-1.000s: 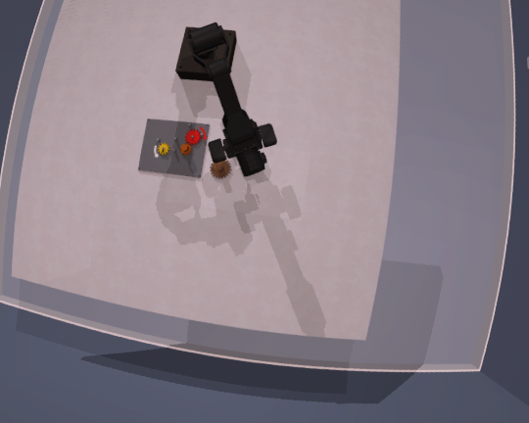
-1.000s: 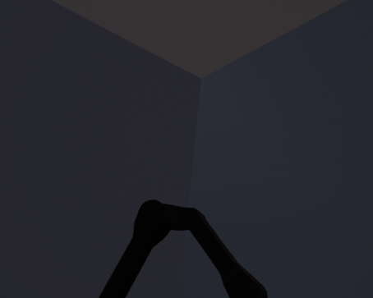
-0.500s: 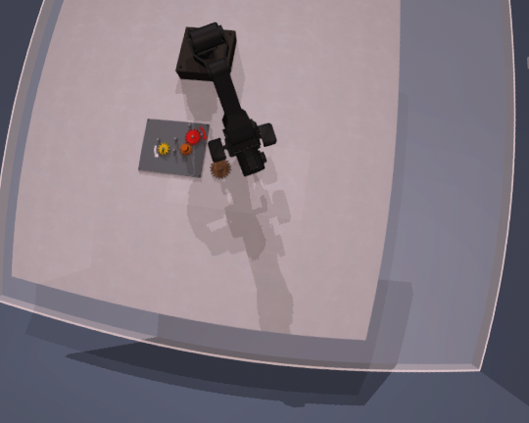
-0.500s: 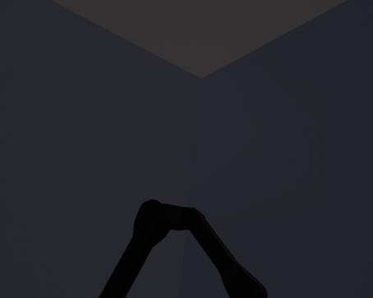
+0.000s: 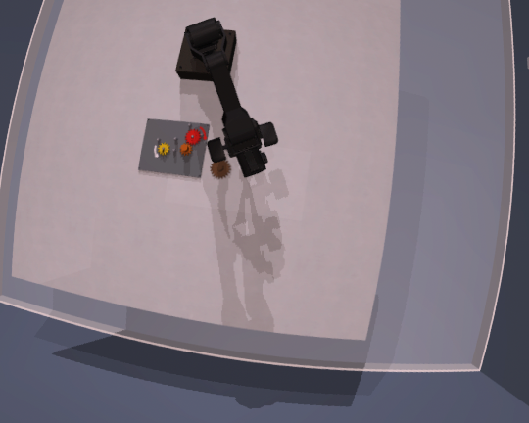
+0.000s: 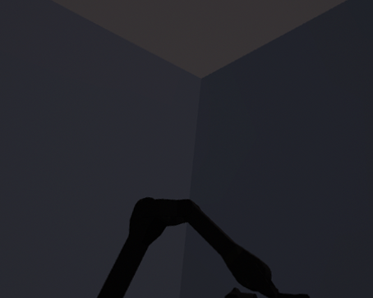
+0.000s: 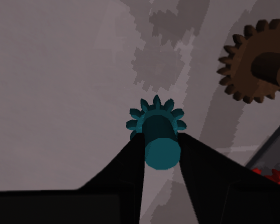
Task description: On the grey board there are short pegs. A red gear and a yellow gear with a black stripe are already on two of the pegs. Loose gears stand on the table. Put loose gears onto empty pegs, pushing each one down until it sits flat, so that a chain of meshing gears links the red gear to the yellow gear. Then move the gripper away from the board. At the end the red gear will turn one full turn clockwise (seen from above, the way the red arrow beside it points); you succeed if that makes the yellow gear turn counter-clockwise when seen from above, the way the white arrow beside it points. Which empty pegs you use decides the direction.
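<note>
The orange gear is 1 cm ahead of my gripper tip, 18 cm to the right of it and 4 cm below it. Round my gripper tip: teal gear 1 cm below; red arrow 4 cm behind, 13 cm to the right, 6 cm below; brown gear 6 cm ahead, 7 cm to the right, 5 cm below.
</note>
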